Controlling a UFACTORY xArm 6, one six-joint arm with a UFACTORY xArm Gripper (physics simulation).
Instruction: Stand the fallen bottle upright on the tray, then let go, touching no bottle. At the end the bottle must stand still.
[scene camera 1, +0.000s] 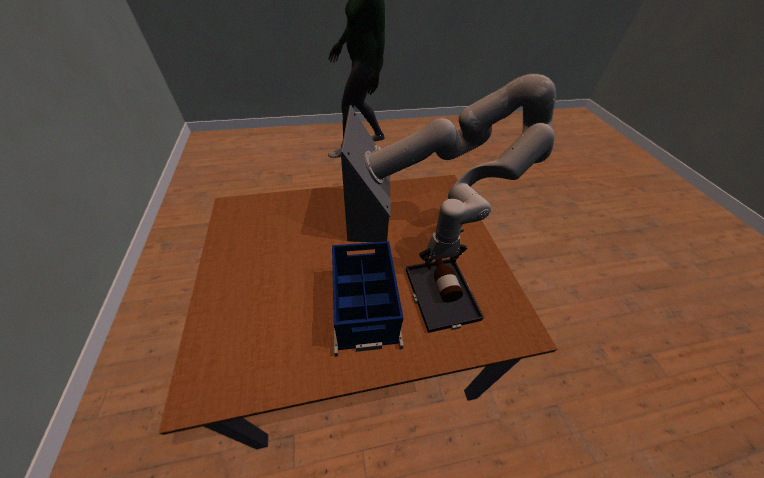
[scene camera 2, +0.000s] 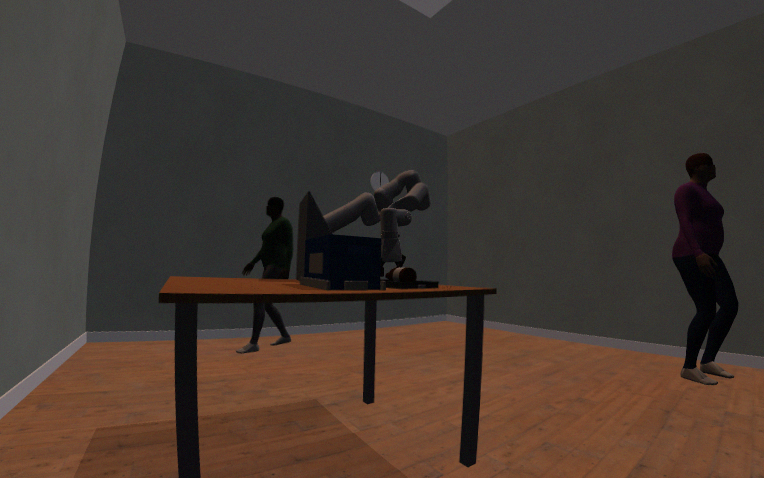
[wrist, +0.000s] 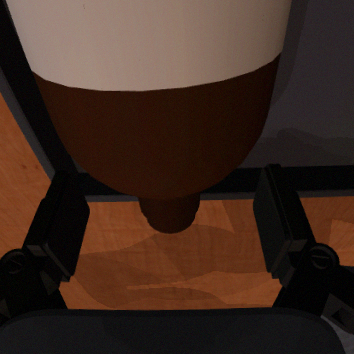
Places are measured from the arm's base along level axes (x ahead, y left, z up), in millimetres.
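Pixels of known places: gripper, fingertip midpoint: (scene camera 1: 440, 264) (wrist: 168, 187); arm's base, origin of the base link: (scene camera 1: 373, 168) (scene camera 2: 321, 227).
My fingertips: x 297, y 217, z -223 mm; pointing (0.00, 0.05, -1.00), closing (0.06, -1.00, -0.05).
Ahead of a thing's pixels: the offset from my fingertips to its top centre.
The brown bottle with a white label @[dx +59, dy +3, dz +38 mm] (scene camera 1: 447, 282) (scene camera 2: 401, 275) (wrist: 155, 125) lies on its side on the dark tray @[dx +99, dy -13, dz -15 mm] (scene camera 1: 439, 316) (scene camera 2: 431, 284) (wrist: 320, 100). Its base faces the tray's front side, and its neck points to the back rim, on the robot base's side. In the wrist view the neck shows beyond the back rim. My gripper (scene camera 1: 443, 262) (scene camera 2: 393, 264) (wrist: 168, 187) is wide open at the neck end. In the wrist view its fingers stand to the left and right of the neck, with a gap on each side. Nothing is held. Finger height over the tray is hard to tell.
A blue crate with dividers @[dx +119, dy -288, dz +134 mm] (scene camera 1: 369, 322) (scene camera 2: 349, 262) stands beside the tray, with pale brackets at its foot. The grey robot mount (scene camera 1: 366, 208) (scene camera 2: 309, 242) stands behind the crate. A figure in green (scene camera 1: 366, 39) (scene camera 2: 277, 239) and one in purple (scene camera 2: 700, 219) are away from the table.
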